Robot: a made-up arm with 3 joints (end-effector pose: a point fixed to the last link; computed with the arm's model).
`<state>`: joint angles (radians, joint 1 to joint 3).
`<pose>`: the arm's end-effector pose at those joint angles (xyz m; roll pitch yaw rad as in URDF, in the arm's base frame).
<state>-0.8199 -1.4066 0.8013</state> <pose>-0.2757 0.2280 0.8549 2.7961 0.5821 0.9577</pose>
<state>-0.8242 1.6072 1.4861</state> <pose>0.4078 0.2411 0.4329 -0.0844 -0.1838 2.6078</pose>
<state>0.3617 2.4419 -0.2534</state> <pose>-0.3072 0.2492 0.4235 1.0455 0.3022 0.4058</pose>
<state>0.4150 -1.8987 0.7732</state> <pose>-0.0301 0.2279 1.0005 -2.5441 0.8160 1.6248</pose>
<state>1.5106 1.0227 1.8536</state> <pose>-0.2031 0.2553 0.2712 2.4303 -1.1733 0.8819</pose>
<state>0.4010 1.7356 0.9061</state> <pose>-0.0789 0.2286 0.2236 1.2721 -0.7450 1.1623</pose>
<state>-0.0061 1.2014 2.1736</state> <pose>0.3172 0.2701 0.3027 0.4170 -0.4435 3.0419</pose>
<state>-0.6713 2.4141 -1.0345</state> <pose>0.0257 0.2851 0.2216 0.4281 -0.6475 -0.1698</pose>
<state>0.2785 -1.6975 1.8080</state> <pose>-0.0437 0.2534 1.0103 -2.5475 0.9466 0.5930</pose>
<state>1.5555 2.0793 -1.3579</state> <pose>-0.3350 0.2997 0.7414 -0.6134 1.0511 -0.7572</pose>
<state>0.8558 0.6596 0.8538</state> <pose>0.1613 0.2282 0.2275 0.3906 -0.8084 1.7480</pose>
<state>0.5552 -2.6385 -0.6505</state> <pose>-0.1979 0.2667 0.9181 -3.0248 1.3061 2.6370</pose>
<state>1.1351 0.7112 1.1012</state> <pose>0.0409 0.2312 0.2044 0.8782 -0.8759 1.6301</pose>
